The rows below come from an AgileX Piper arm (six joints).
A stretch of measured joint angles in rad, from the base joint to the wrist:
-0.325, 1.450, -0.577, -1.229, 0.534, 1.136
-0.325, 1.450, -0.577, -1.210, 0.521, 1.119
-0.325, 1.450, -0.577, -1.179, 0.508, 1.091
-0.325, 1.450, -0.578, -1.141, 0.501, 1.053
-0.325, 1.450, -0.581, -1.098, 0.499, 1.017
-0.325, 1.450, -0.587, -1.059, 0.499, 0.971
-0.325, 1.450, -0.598, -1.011, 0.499, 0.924
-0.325, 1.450, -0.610, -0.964, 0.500, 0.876
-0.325, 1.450, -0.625, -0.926, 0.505, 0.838
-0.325, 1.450, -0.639, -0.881, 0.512, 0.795
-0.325, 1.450, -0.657, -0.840, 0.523, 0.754
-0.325, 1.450, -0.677, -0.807, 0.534, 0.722
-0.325, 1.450, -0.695, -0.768, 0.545, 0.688
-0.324, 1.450, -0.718, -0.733, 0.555, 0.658
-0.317, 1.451, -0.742, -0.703, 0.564, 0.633
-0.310, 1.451, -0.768, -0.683, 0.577, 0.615
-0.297, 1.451, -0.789, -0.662, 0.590, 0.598
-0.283, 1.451, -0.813, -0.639, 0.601, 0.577
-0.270, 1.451, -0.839, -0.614, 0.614, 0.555
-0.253, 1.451, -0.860, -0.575, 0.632, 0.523
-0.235, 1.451, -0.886, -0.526, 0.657, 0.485
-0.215, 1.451, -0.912, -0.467, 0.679, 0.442
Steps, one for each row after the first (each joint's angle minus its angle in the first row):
0.000, 0.000, 0.000, 0.019, -0.013, -0.017
0.000, 0.000, 0.000, 0.050, -0.026, -0.045
0.000, 0.000, -0.001, 0.088, -0.033, -0.083
0.000, 0.000, -0.004, 0.131, -0.035, -0.119
0.000, 0.000, -0.010, 0.170, -0.035, -0.165
0.000, 0.000, -0.021, 0.218, -0.035, -0.212
0.000, 0.000, -0.033, 0.265, -0.034, -0.260
0.000, 0.000, -0.048, 0.303, -0.029, -0.298
0.000, 0.000, -0.062, 0.348, -0.022, -0.341
0.000, 0.000, -0.080, 0.389, -0.011, -0.382
0.000, 0.000, -0.100, 0.422, 0.000, -0.414
0.000, 0.000, -0.118, 0.461, 0.011, -0.448
0.001, 0.000, -0.141, 0.496, 0.021, -0.478
0.008, 0.001, -0.165, 0.526, 0.030, -0.503
0.015, 0.001, -0.191, 0.546, 0.043, -0.521
0.028, 0.001, -0.212, 0.567, 0.056, -0.538
0.042, 0.001, -0.236, 0.590, 0.067, -0.559
0.055, 0.001, -0.262, 0.615, 0.080, -0.581
0.072, 0.001, -0.283, 0.654, 0.098, -0.613
0.090, 0.001, -0.309, 0.703, 0.123, -0.651
0.110, 0.001, -0.335, 0.762, 0.145, -0.694

